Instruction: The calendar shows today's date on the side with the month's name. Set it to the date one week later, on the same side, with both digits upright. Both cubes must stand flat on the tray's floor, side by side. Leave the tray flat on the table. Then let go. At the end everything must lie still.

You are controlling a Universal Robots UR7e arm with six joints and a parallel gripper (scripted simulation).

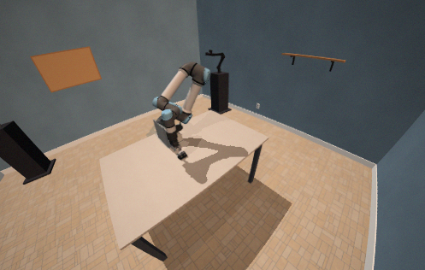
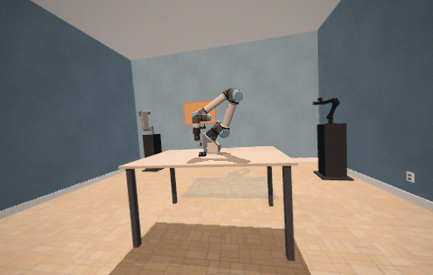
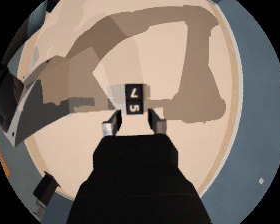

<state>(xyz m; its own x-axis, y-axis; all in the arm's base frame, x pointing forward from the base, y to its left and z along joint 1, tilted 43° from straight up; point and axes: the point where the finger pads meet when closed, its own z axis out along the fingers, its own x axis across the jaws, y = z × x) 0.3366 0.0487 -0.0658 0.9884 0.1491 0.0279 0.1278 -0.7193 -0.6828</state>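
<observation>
My gripper is now 9 cm above the dark calendar cube. From my hand the other things lie so: calendar tray 11 cm below, 2 cm to the left.
</observation>
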